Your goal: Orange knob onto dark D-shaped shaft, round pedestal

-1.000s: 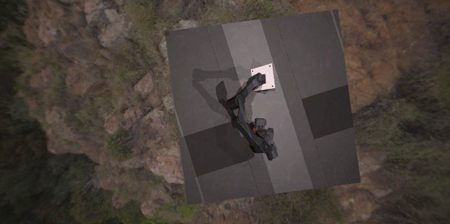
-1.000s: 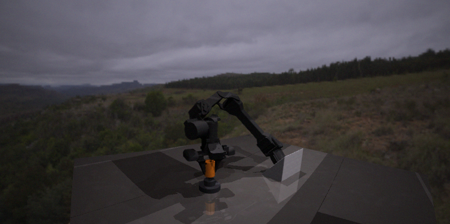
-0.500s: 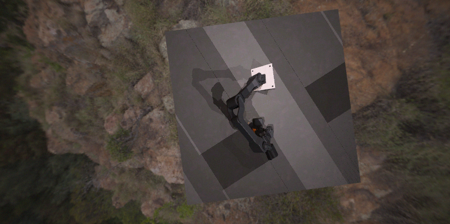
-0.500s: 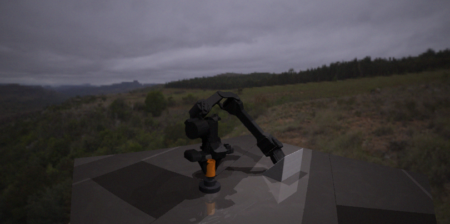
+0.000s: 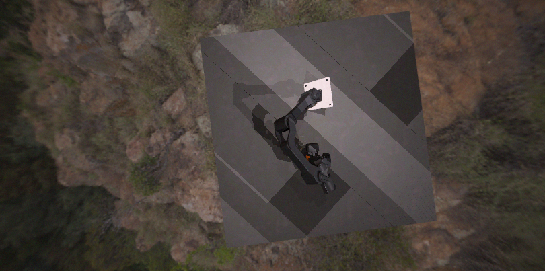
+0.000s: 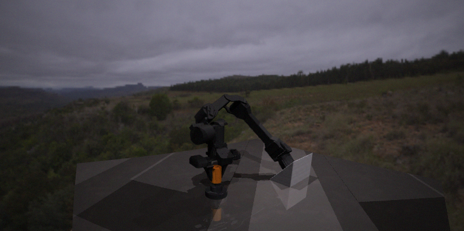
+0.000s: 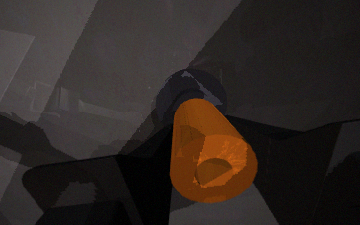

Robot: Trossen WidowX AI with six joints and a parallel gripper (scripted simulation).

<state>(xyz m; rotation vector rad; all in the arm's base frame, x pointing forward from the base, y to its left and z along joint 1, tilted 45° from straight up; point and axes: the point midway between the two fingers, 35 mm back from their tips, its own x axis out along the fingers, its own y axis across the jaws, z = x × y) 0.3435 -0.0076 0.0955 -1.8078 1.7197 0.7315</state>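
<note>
Right now my gripper tip is 40 mm above the round dark pedestal. Also, from my gripper tip: orange knob: 20 mm above.
</note>
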